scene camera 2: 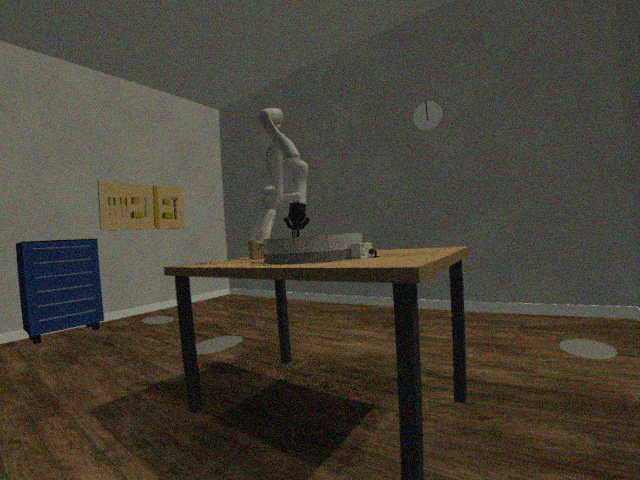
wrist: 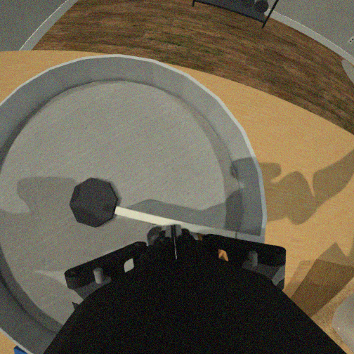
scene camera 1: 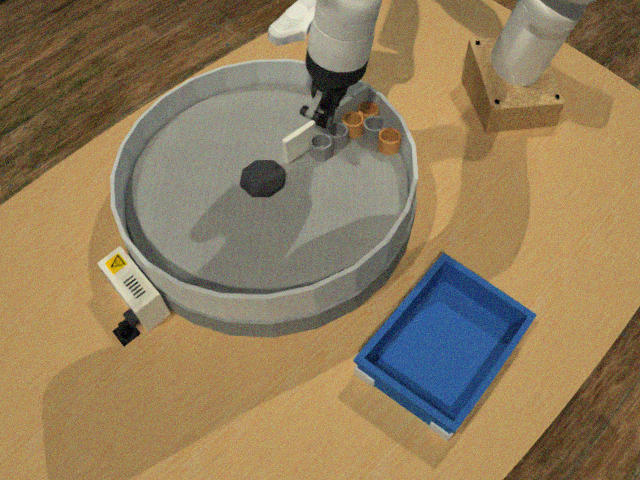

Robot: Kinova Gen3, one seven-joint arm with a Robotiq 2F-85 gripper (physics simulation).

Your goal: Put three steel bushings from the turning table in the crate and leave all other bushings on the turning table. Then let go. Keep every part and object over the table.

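Seen in the pictures: gripper, fingertip midpoint: [scene camera 1: 323, 123]; arm's base, link origin: [scene camera 2: 259, 243] [scene camera 1: 516, 62].
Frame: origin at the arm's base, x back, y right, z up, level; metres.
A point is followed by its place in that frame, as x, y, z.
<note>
The grey turning table [scene camera 1: 268, 310] @(-0.583, -0.051, -0.013) [scene camera 2: 310, 255] @(-0.568, 0.295, -0.055) has a raised rim. Three grey steel bushings stand on it near the back right: the first [scene camera 1: 321, 152] @(-0.371, 0.082, -0.011) beside the white divider [scene camera 1: 298, 142] @(-0.387, 0.111, 0.001) [wrist: 145, 217], the second [scene camera 1: 338, 138] @(-0.338, 0.082, -0.006) next to it, the third [scene camera 1: 373, 126] @(-0.272, 0.075, -0.025) among three orange bushings [scene camera 1: 353, 130] @(-0.307, 0.082, -0.013) [scene camera 1: 368, 112] @(-0.255, 0.102, -0.026) [scene camera 1: 389, 146] @(-0.294, 0.024, -0.011). My gripper [scene camera 1: 322, 122] @(-0.345, 0.104, 0.013) [scene camera 2: 295, 235] @(-0.345, 0.104, 0.013) [wrist: 173, 233] is shut, its fingertips together, by the divider and close to the first two steel bushings. It seems to be above them; nothing shows between the tips. In the wrist view it partly hides them. The blue crate [scene camera 1: 403, 395] @(-0.540, -0.232, -0.034) is empty.
A dark hub [scene camera 1: 262, 178] @(-0.455, 0.112, -0.022) [wrist: 94, 202] sits at the turning table's centre. A white box [scene camera 1: 134, 289] @(-0.688, 0.096, -0.025) with a black knob [scene camera 1: 126, 332] @(-0.730, 0.084, -0.076) stands outside its rim at the left. The wooden arm base [scene camera 1: 522, 116] @(-0.052, -0.060, -0.050) [scene camera 2: 255, 250] @(-0.039, 0.070, -0.035) is at the back right of the table [scene camera 1: 206, 392] @(-0.699, -0.053, -0.083) [scene camera 2: 289, 273] @(-0.585, 0.438, -0.102).
</note>
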